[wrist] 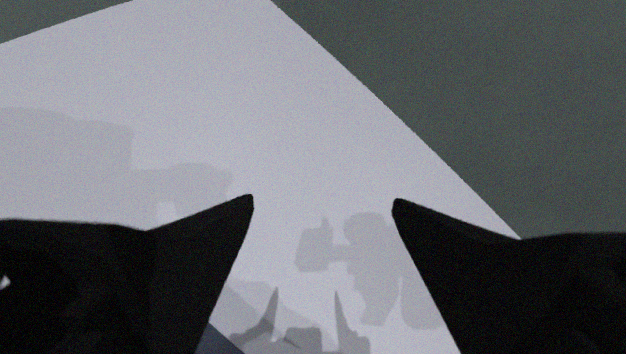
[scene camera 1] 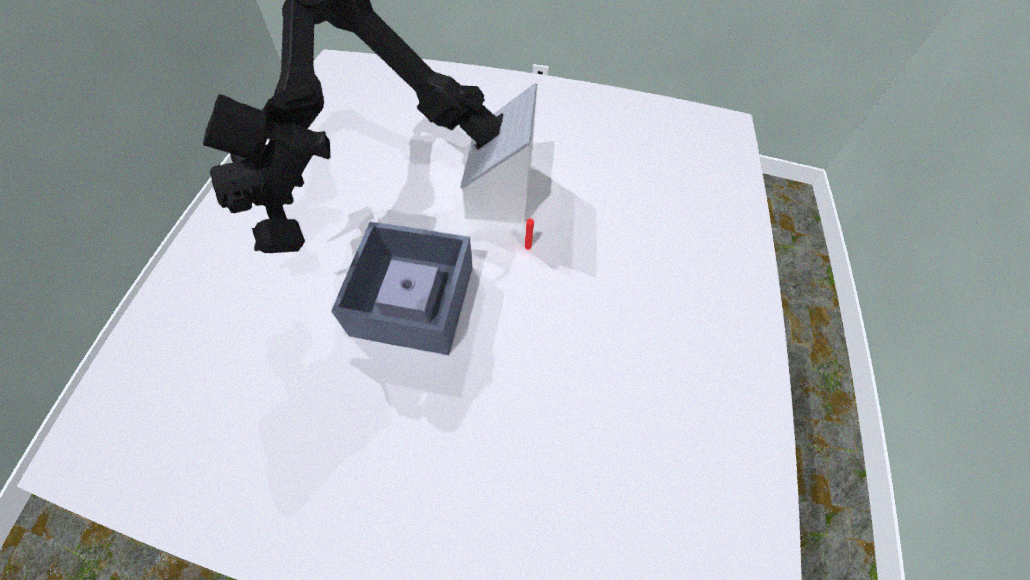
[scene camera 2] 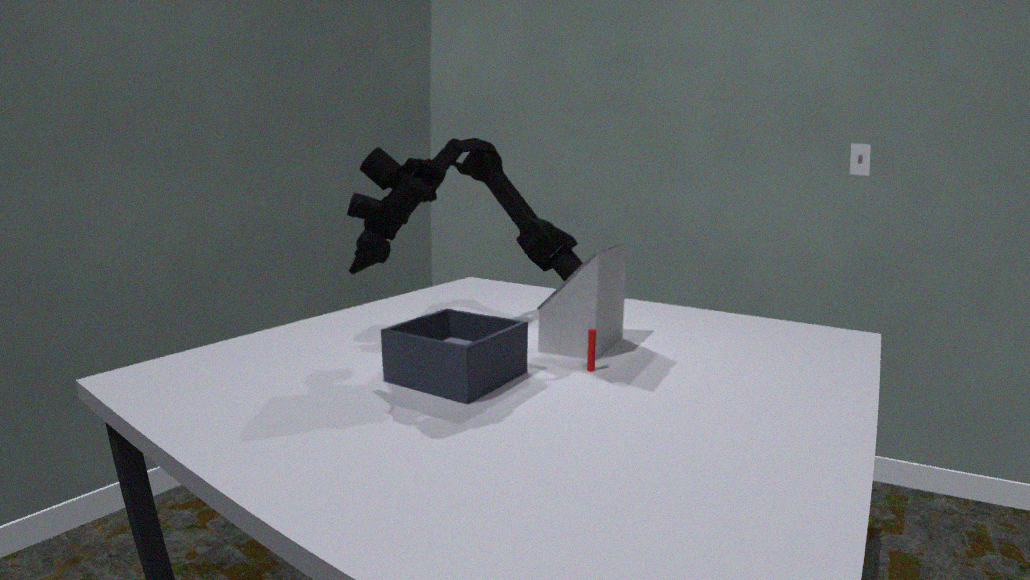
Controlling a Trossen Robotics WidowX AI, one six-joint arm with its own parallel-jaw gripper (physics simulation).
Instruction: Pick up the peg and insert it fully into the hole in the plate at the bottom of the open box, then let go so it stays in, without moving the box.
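Pixels of known places: gripper, fingertip midpoint: (wrist: 323,204) (scene camera 1: 250,228) (scene camera 2: 353,264); arm's base at its link origin: (scene camera 1: 490,131) (scene camera 2: 579,278).
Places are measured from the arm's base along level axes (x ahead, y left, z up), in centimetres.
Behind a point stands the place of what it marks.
Observation:
A red peg (scene camera 1: 529,234) {x 17.8, y 10.6, z -8.9 cm} (scene camera 2: 591,350) {x 17.8, y 10.8, z -9.6 cm} stands upright on the table, right of the box. The dark blue-grey open box (scene camera 1: 396,332) {x 42.4, y -8.8, z -7.7 cm} (scene camera 2: 425,363) {x 42.4, y -9.1, z -8.4 cm} has a light square plate (scene camera 1: 392,295) {x 35.5, y -11.5, z -8.1 cm} inside at the bottom, with a round hole (scene camera 1: 407,283) {x 32.1, y -9.9, z -9.1 cm} in its top. A corner of the box (wrist: 216,342) {x 32.0, y -19.0, z -11.2 cm} shows at the bottom edge of the wrist view. My gripper (scene camera 1: 278,237) (scene camera 2: 360,262) {x 34.2, y -33.1, z 5.4 cm} (wrist: 323,204) {x 34.2, y -33.1, z 5.4 cm} is open and empty. It is high above the table, left of the box in both scene views, and well away from the peg. The peg does not show in the wrist view.
A grey wedge-shaped stand (scene camera 1: 495,200) {x 11.7, y 2.9, z -7.2 cm} (scene camera 2: 567,331) {x 11.7, y 2.9, z -8.6 cm} with a sloping top stands close behind the peg, with the arm's base at it. The white table (scene camera 1: 612,396) {x 46.0, y 28.6, z -13.9 cm} (scene camera 2: 648,446) {x 43.3, y 30.6, z -13.9 cm} (wrist: 320,125) {x 40.5, y -51.8, z -13.9 cm} carries shadows of the arm and box. Its edge crosses the wrist view.

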